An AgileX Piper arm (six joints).
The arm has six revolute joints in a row. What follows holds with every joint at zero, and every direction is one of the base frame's. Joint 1 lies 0.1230 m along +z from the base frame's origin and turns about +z. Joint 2 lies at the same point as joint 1 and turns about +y. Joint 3 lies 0.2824 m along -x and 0.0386 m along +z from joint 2 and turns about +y. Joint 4 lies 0.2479 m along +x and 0.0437 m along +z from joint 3 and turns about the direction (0.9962, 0, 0.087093). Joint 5 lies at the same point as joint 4 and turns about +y. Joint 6 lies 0.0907 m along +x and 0.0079 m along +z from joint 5 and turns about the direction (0.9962, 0, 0.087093). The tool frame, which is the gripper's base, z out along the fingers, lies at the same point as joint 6; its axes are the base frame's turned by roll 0.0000, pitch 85.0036 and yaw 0.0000 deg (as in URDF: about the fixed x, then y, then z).
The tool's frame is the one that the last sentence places.
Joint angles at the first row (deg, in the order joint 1, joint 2, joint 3, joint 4, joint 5, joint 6):
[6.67 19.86 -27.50 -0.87 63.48 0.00]
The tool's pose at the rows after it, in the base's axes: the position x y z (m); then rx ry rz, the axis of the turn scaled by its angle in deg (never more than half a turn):
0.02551 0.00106 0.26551 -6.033 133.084 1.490
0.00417 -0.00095 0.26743 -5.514 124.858 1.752
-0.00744 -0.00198 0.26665 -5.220 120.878 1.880
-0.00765 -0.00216 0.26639 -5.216 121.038 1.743
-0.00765 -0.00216 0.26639 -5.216 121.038 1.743
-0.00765 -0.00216 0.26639 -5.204 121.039 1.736
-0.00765 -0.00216 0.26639 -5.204 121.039 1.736
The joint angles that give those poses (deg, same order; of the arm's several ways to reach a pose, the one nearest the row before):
[5.14 12.05 -27.50 -0.86 63.67 0.00]
[5.08 3.59 -27.50 -0.92 63.88 0.00]
[5.02 -0.88 -27.50 -0.92 64.36 0.00]
[5.02 -0.90 -27.50 -1.03 64.55 0.00]
[5.02 -0.90 -27.50 -1.03 64.55 0.00]
[5.01 -0.90 -27.50 -1.03 64.55 0.00]
[5.01 -0.90 -27.50 -1.03 64.55 0.00]

